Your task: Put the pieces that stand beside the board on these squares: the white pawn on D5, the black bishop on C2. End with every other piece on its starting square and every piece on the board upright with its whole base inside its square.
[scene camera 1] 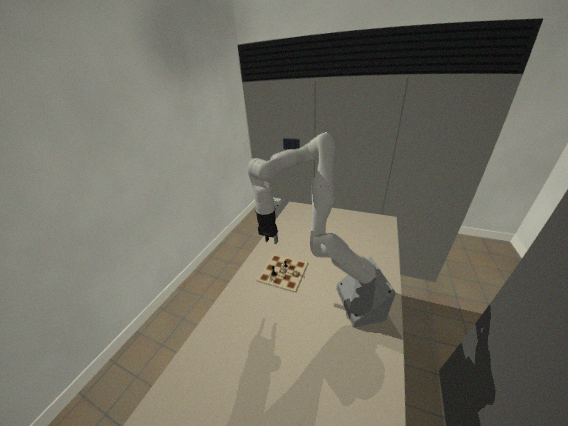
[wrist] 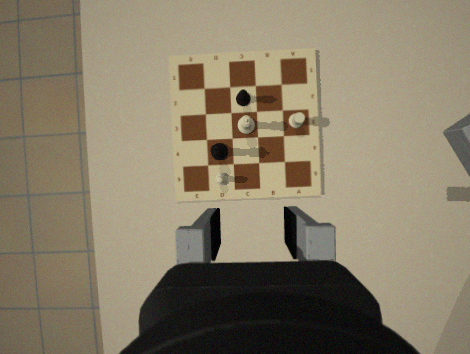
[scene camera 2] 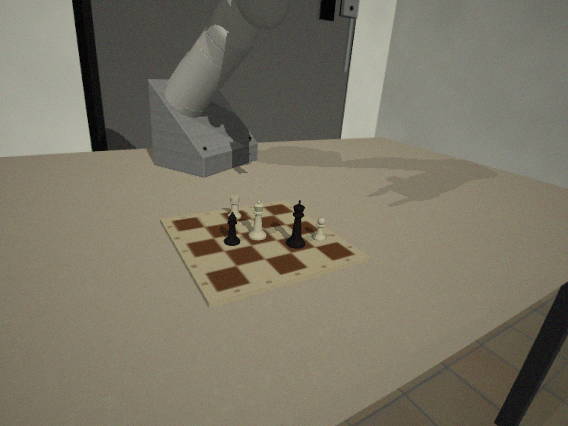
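Seen in the pictures: gripper, fingertip midpoint: (scene camera 1: 271, 241) (wrist: 252, 225) (scene camera 2: 336, 18); arm's base, link origin: (scene camera 1: 365, 273) (scene camera 2: 183, 101).
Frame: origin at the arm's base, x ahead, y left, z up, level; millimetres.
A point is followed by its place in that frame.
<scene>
The white pawn (scene camera 2: 320, 230) {x 460, y 57, z -125 mm} (wrist: 222, 178) {x 454, y 57, z -109 mm} stands upright on square D5 of the board (scene camera 2: 209, 299) {x 522, y -126, z -139 mm} (wrist: 173, 150) {x 527, y 13, z -139 mm}. The black bishop (scene camera 2: 232, 231) {x 423, y -59, z -121 mm} (wrist: 243, 98) {x 419, y -52, z -109 mm} stands upright on C2. A black king (scene camera 2: 297, 227) {x 463, y 16, z -111 mm} (wrist: 219, 151) {x 454, y 21, z -82 mm} stands on D4. A white queen (scene camera 2: 258, 222) {x 421, y -20, z -116 mm} (wrist: 246, 124) {x 417, y -14, z -90 mm} stands on C3. A white rook (scene camera 2: 234, 206) {x 347, y -24, z -120 mm} (wrist: 297, 120) {x 346, y -18, z -106 mm} stands on A3. All stand upright, with their bases looking inside their squares. My gripper (scene camera 1: 271, 241) {x 418, y 76, z 143 mm} (wrist: 252, 225) {x 418, y 76, z 143 mm} is open and empty, high above the table, beyond the board's row 5 edge in the wrist view.
The arm's grey base block (scene camera 1: 367, 295) {x -19, y 93, z -29 mm} (scene camera 2: 200, 145) {x 95, y 6, z -81 mm} stands on the table (scene camera 1: 210, 360) {x 515, y 512, z -145 mm} (scene camera 2: 125, 350) {x 550, y -209, z -145 mm} to one side of the board. The table's edge and the tiled floor (wrist: 45, 200) show at the left of the wrist view. A wall and tall grey cabinets (scene camera 1: 360, 140) stand beyond the table.
</scene>
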